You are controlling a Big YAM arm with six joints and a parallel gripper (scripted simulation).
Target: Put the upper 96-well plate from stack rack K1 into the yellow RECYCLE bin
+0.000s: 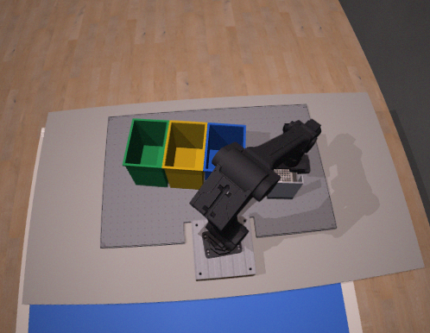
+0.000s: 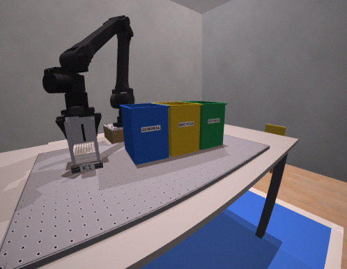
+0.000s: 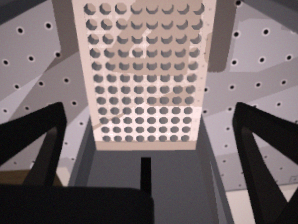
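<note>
Now: hand 50 mm above the 96-well plate. Round my hand: blue general bin: 200 mm to the left, 80 mm ahead; then green bin: 450 mm to the left, 140 mm ahead; then yellow recycle bin: 330 mm to the left, 110 mm ahead.
</note>
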